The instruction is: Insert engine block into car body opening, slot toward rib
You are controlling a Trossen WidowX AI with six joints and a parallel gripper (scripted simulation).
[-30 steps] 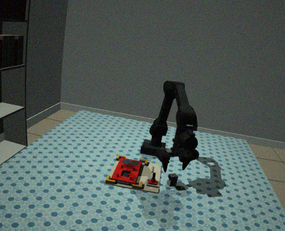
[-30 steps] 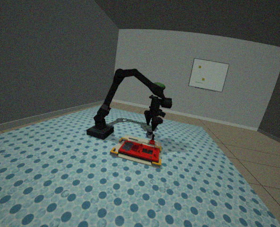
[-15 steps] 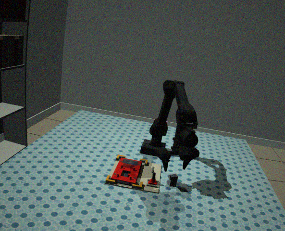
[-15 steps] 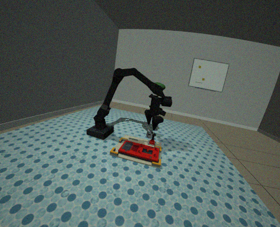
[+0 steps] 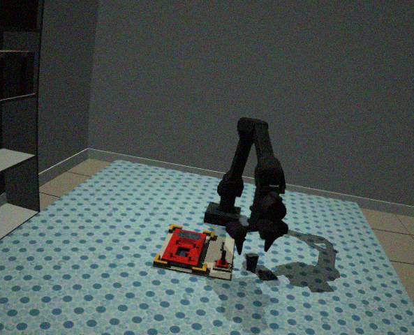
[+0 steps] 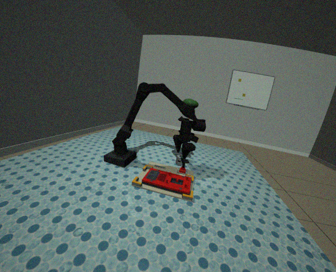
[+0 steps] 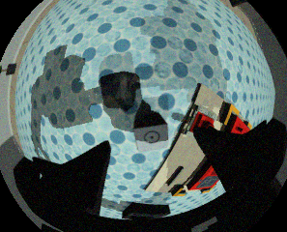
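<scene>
Now: gripper tip 3 cm above the engine block and 1 cm to the left of it. From my gripper tip the other things lie so: cream base plate: 19 cm to the right, 4 cm below; dark upright post: 8 cm to the right, 4 cm ahead, 2 cm below.
</scene>
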